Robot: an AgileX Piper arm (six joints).
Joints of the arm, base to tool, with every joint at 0 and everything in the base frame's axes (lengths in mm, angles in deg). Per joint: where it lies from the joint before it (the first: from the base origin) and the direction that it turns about. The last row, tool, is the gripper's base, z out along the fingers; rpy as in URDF.
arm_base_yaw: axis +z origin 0 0 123
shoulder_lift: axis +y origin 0 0 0
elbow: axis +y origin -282.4 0 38.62
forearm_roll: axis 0.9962 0 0.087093 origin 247.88 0 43.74
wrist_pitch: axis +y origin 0 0 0
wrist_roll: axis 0.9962 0 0.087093 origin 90.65 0 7.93
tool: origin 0 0 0 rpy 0 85.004 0
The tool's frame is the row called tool.
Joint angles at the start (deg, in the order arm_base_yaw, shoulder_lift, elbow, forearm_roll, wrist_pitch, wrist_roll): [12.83 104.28 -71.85 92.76 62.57 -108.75]
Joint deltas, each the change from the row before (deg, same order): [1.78 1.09 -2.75 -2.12 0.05 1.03]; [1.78 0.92 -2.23 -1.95 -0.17 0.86]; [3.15 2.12 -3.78 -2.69 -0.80 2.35]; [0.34 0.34 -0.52 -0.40 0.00 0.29]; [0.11 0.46 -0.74 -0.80 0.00 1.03]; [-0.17 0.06 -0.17 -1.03 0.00 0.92]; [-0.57 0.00 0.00 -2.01 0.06 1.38]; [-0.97 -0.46 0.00 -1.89 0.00 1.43]
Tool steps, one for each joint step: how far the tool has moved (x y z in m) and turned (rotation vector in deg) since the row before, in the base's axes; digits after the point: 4 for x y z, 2 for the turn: [0.0013 0.0127 0.0032 -1.22 -1.07 2.59]; [-0.0002 0.0123 0.0018 -1.28 -0.92 2.28]; [0.0007 0.0224 -0.0004 -1.84 -0.20 2.97]; [0.0003 0.0026 -0.0004 -0.26 -0.01 0.42]; [0.0016 0.0013 -0.0007 -0.51 0.48 0.16]; [0.0006 -0.0012 -0.0009 -0.78 0.46 -0.02]; [0.0011 -0.0042 -0.0026 -1.62 0.71 -0.14]; [0.0015 -0.0072 0.0008 -1.39 0.36 -0.70]
